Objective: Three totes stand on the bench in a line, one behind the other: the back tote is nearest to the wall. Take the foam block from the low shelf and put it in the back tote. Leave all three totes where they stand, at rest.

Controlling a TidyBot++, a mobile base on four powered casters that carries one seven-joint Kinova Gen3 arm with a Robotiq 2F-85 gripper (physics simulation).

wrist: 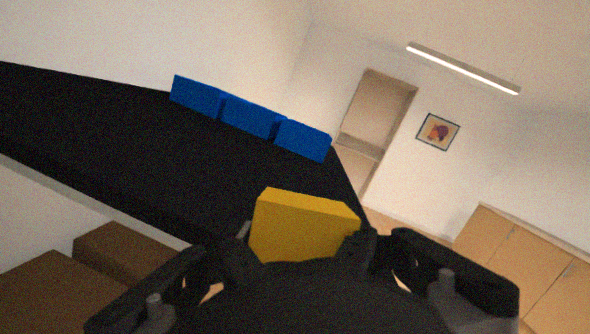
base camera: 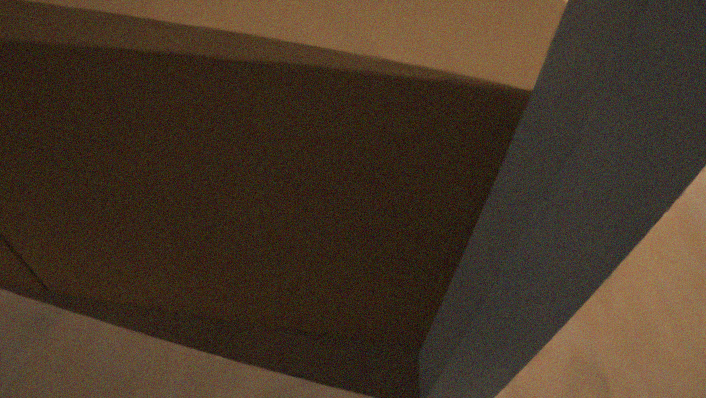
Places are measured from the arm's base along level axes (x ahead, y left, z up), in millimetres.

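Where they show: gripper, fingertip midpoint: [wrist: 298, 228].
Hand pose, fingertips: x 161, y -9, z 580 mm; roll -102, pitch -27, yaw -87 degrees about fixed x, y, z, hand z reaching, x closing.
Observation:
Things, the pixels of their top centre, and the offset from my fingertips. "*": a spot on its surface instead. Level surfaces: height alone.
- yellow foam block, middle of its top: [wrist: 325, 197] 40 mm up, 25 mm back, 2 mm right
- black bench top, its level: 62 mm down
- shaded brown box-like face, surface spot: [base camera: 250, 190] * 793 mm down, 122 mm ahead, 53 mm left
My gripper [wrist: 298, 228] is shut on the yellow foam block [wrist: 302, 227], which sits between the fingertips in the wrist view; its lower part is hidden by the gripper. Three blue totes [wrist: 196, 96] [wrist: 253, 116] [wrist: 303, 140] stand in a line on the black bench top [wrist: 150, 145], beyond the block and up to its left in the picture. The block is held apart from them. I cannot tell for sure which tote is nearest to the wall. The tote interiors do not show. The base camera view shows neither totes, block nor gripper.
Brown boxes [wrist: 45, 295] [wrist: 120, 250] stand low at the left, by the bench. A shaded brown box-like face [base camera: 250, 190] and a slanted grey post [base camera: 550, 175] fill much of the base view, very close. Wooden cabinets [wrist: 515, 255] stand at the right.

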